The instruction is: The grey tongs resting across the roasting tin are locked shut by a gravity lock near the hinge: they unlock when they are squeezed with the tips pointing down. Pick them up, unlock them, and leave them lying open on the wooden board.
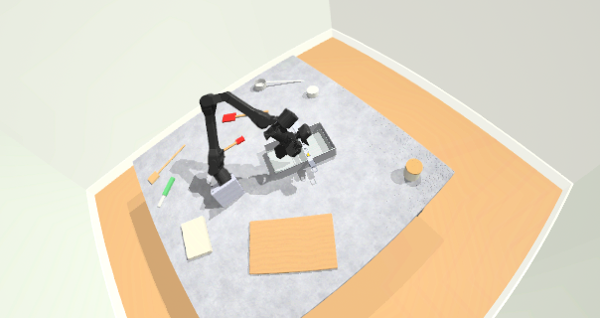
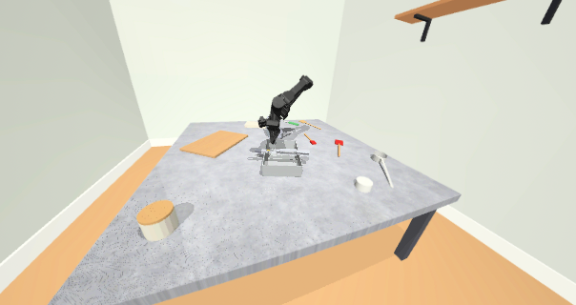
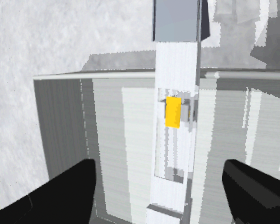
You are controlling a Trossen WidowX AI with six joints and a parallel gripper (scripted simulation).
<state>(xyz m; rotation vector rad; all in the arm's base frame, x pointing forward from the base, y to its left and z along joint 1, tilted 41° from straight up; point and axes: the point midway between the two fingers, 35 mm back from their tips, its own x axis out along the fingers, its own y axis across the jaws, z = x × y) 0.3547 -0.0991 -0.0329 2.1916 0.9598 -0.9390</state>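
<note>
The yellow lock slider lies 2 cm to the right of my gripper tip and 4 cm below it. Round my gripper tip: lidded tub: 31 cm ahead, 40 cm to the right, 7 cm below; grey roasting tin: 6 cm to the left, 7 cm below; wooden board: 31 cm behind, 28 cm to the right, 10 cm below.
</note>
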